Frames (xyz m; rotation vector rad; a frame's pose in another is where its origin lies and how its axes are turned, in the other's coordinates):
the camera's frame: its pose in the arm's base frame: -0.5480 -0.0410 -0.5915 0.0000 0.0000 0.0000
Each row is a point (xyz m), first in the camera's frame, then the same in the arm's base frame.
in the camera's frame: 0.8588 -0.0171 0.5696
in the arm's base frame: 0.3108 -0.0581 -0.0219
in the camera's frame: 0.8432 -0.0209 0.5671
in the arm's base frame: 0.2952 -0.0619 -0.0244
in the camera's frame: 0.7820 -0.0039 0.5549
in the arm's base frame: 0.2340 -0.0449 -0.0366
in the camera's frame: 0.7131 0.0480 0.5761
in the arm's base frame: 0.1651 0.0070 -0.0154
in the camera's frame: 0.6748 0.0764 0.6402
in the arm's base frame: 0.1268 0.0354 0.0487
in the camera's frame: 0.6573 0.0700 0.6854
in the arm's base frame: 0.1093 0.0290 0.0939
